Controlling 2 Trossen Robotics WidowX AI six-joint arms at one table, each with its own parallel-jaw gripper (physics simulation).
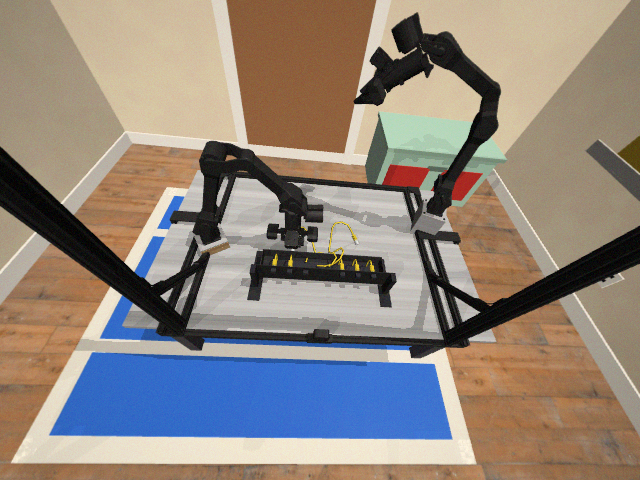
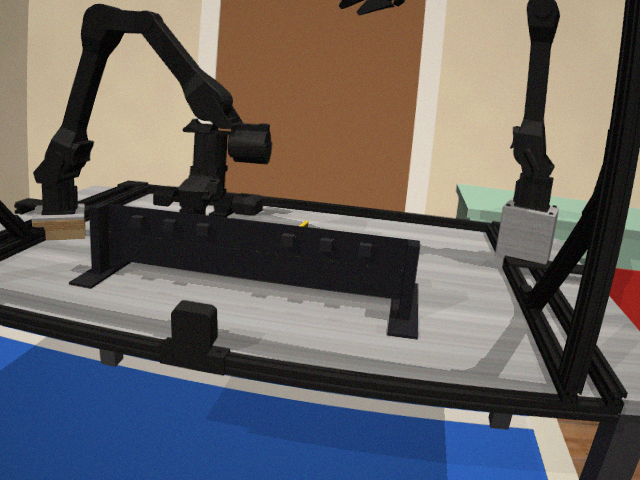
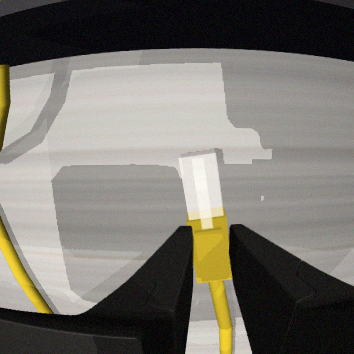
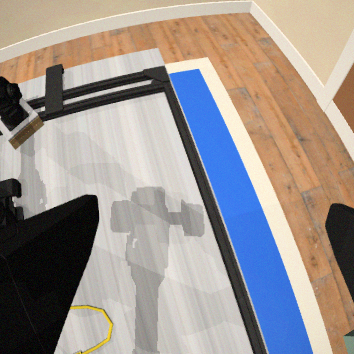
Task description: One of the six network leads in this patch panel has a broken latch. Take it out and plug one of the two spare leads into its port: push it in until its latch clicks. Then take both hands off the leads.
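Where they show: left gripper, fingertip midpoint: (image 3: 209, 236); right gripper, fingertip midpoint: (image 1: 357, 97) (image 2: 349, 10) (image 4: 219, 212); left arm's base, link origin: (image 1: 210, 236) (image 2: 59, 210) (image 4: 14, 116); right arm's base, link origin: (image 1: 434, 209) (image 2: 532, 206).
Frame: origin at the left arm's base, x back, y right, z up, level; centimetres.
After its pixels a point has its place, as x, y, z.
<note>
The black patch panel (image 1: 324, 275) {-28.6, 35.5, 1.7} (image 2: 248, 253) {-28.5, 35.6, 1.6} stands on the table. Yellow leads (image 1: 274, 260) {-15.4, 23.8, 5.1} (image 1: 290, 260) {-20.3, 26.0, 4.6} (image 1: 341, 265) {-34.6, 36.4, 5.1} (image 1: 356, 265) {-39.2, 38.9, 5.2} (image 1: 371, 266) {-43.7, 41.8, 5.1} show in its ports; at the third port from the left a small yellow piece (image 1: 306, 259) {-27.5, 25.2, -1.6} shows. My left gripper (image 1: 292, 242) {-26.4, 16.2, -3.7} (image 3: 209, 236) {-26.4, 16.2, -3.7} is behind the panel, low at the table, shut on the yellow plug body of a spare lead (image 3: 212, 255) {-26.6, 15.8, -3.1}, its clear tip pointing toward the panel. The other spare lead (image 1: 354, 237) {-51.3, 24.6, -3.2} lies curved behind the panel. My right gripper (image 1: 356, 101) {-57.4, 1.3, 41.9} (image 4: 219, 212) {-57.4, 1.3, 41.9} is open and empty, high above the table. The broken latch cannot be made out.
A loose yellow cable (image 1: 330, 232) {-44.5, 17.3, -4.1} (image 4: 111, 325) {-52.1, 14.7, -3.8} loops behind the panel, and a yellow cable (image 3: 22, 280) {-34.4, 18.4, -3.8} runs left of the held plug. A black frame (image 1: 248, 338) (image 2: 361, 384) edges the table. A green cabinet (image 1: 429, 135) stands behind at the right.
</note>
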